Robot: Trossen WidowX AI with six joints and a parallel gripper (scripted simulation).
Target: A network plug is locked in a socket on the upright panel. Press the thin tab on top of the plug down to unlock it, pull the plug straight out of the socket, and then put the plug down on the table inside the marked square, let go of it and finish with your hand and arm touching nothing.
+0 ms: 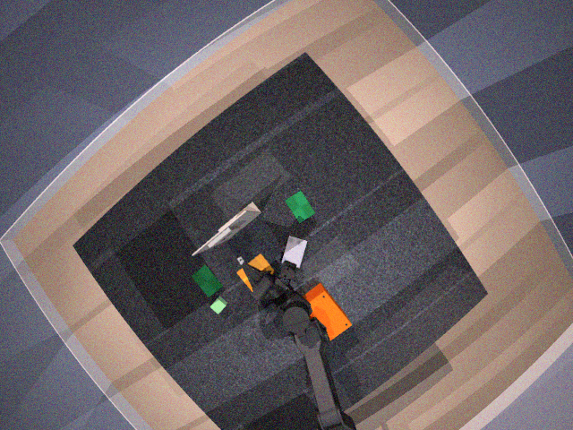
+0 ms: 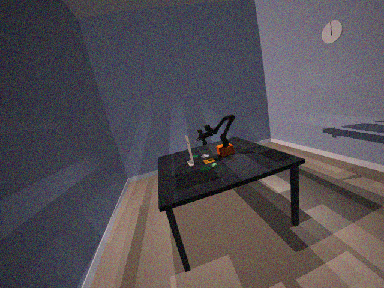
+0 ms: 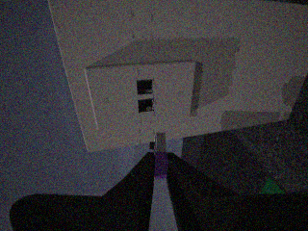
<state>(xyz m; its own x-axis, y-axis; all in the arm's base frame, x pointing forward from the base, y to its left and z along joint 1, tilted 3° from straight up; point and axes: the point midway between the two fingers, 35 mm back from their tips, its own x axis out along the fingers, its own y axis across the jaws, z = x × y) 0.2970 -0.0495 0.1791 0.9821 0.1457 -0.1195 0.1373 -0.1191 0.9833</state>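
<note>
My gripper tip is 8 cm past the orange marked square, 7 cm to the right of it and 26 cm above it. Round my gripper tip: light green cube 5 cm behind, 26 cm to the left, 24 cm below; network plug 1 cm ahead; upright panel 10 cm ahead, 3 cm to the right, 11 cm below.
</note>
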